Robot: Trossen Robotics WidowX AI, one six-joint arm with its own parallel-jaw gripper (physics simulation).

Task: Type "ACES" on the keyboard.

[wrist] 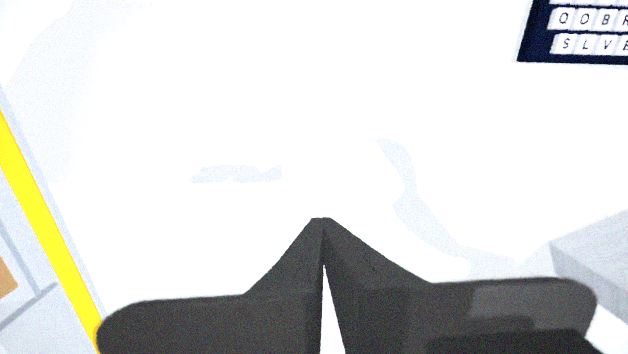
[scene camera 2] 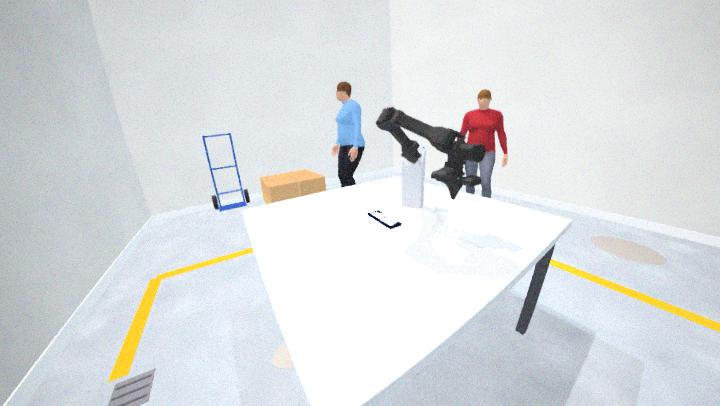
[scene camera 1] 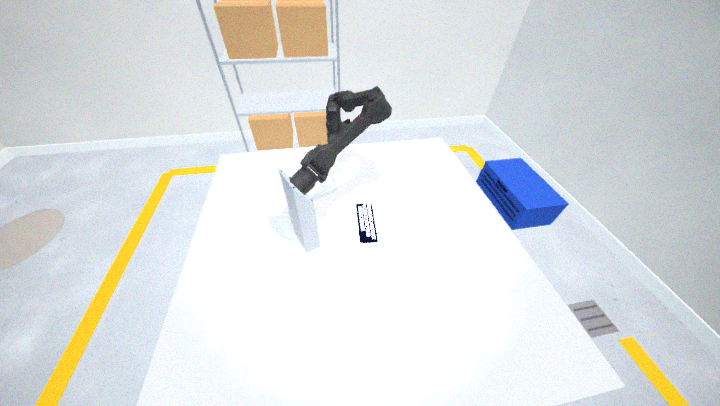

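Seen in the pictures: gripper, fingertip midpoint: [wrist: 320, 226] [scene camera 2: 453, 199]; arm's base at its link origin: [scene camera 2: 413, 156] [scene camera 1: 297, 186].
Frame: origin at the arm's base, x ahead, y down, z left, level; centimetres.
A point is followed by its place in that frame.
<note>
The keyboard [scene camera 1: 367, 222] @(x 21.6, y 26.5, z 13.1 cm) [scene camera 2: 393, 225] @(x 18.7, y 27.0, z 24.1 cm) [wrist: 540, 30] @(x 16.8, y 27.0, z 23.2 cm), dark with white keys, lies flat on the white table [scene camera 1: 352, 312] @(x 25.0, y 28.3, z -23.6 cm) [scene camera 2: 352, 282] @(x 41.6, y 28.3, z 57.4 cm). In the wrist view a corner of it shows at the top right, with keys Q, O, B in one row and S, L, V in the row below; the rest is cut off. My gripper [scene camera 2: 453, 194] @(x -0.8, y 11.5, z 39.4 cm) [wrist: 320, 226] @(x -0.8, y 11.5, z 39.4 cm) is shut and empty, pointing down above the table. It is apart from the keyboard, to its right in scene camera 2. In scene camera 1 the fingertips are hidden behind the arm.
A pale upright block [scene camera 1: 302, 219] @(x 2.9, y 9.1, z -5.7 cm) [scene camera 2: 413, 184] @(x 1.0, y 14.7, z 2.7 cm) [wrist: 595, 260] @(x -1.4, y 23.8, z 4.9 cm) carries the arm beside the keyboard. A shelf rack [scene camera 1: 287, 100] with boxes, a blue box [scene camera 1: 529, 184], a hand truck [scene camera 2: 232, 206], cardboard boxes [scene camera 2: 293, 186] and two people [scene camera 2: 349, 123] [scene camera 2: 484, 128] are around the table.
</note>
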